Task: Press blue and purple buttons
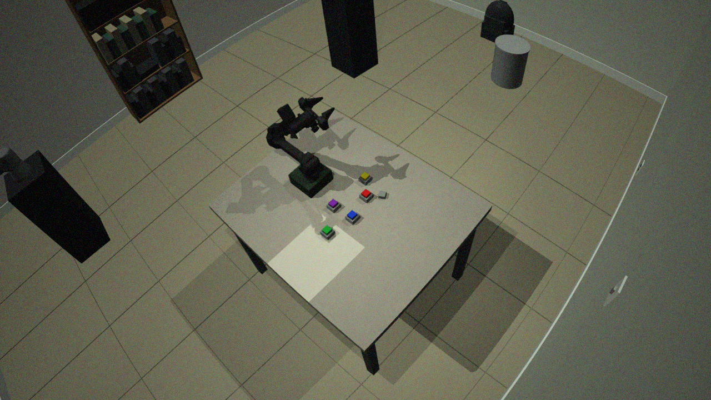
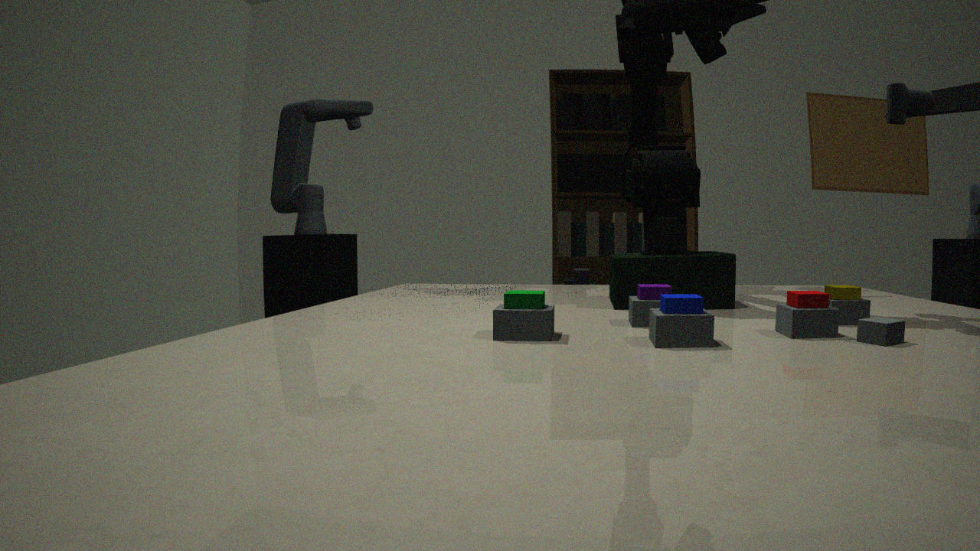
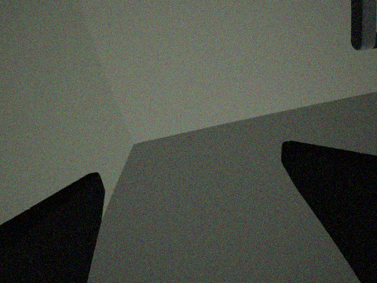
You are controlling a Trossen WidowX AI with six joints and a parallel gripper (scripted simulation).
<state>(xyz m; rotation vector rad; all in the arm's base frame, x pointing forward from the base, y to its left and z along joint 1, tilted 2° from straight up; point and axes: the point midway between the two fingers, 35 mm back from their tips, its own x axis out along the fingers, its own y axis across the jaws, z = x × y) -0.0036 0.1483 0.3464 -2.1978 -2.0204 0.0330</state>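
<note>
The blue button is 290 mm ahead of my gripper tip, 180 mm to the right of it and 390 mm below it. Round my gripper tip: purple button: 180 mm ahead, 200 mm to the right, 390 mm below; red button: 250 mm ahead, 50 mm to the right, 390 mm below; yellow button: 170 mm ahead, 20 mm to the left, 390 mm below.
</note>
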